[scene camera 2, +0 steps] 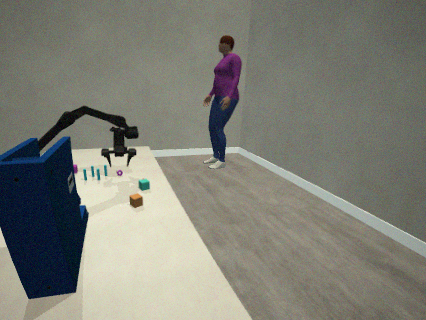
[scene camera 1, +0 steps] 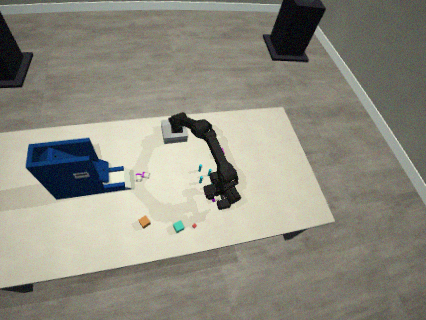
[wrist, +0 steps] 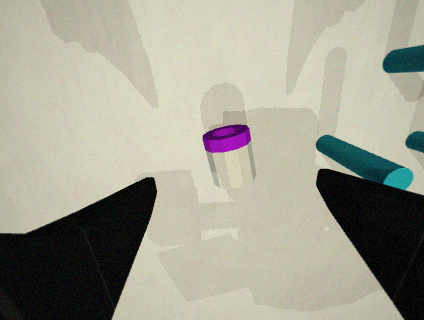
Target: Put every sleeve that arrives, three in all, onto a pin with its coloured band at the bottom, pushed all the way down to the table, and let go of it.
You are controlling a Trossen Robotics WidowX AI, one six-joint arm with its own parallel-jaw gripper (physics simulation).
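A white sleeve with a purple band [scene camera 1: 213,200] [scene camera 2: 119,173] [wrist: 230,156] lies on its side on the table, its banded open end showing in the wrist view. My gripper [scene camera 1: 216,198] [scene camera 2: 119,164] [wrist: 235,180] is open and empty above it, one finger on each side in the wrist view. Two more banded sleeves [scene camera 1: 142,175] lie close together at the blue dispenser's outlet. Teal pins [scene camera 1: 201,179] [scene camera 2: 98,174] [wrist: 360,160] stand beside the gripper; no sleeve shows on the visible ones. Their feet are partly hidden in the wrist view.
The blue dispenser [scene camera 1: 70,172] [scene camera 2: 40,225] stands on the table [scene camera 1: 90,240]. An orange cube [scene camera 1: 144,221] [scene camera 2: 136,200], a teal cube [scene camera 1: 178,226] [scene camera 2: 144,184] and a small red cube [scene camera 1: 194,225] lie near one long edge. A purple block [scene camera 2: 75,169] lies beyond the pins. A person [scene camera 2: 226,75] stands beyond the table.
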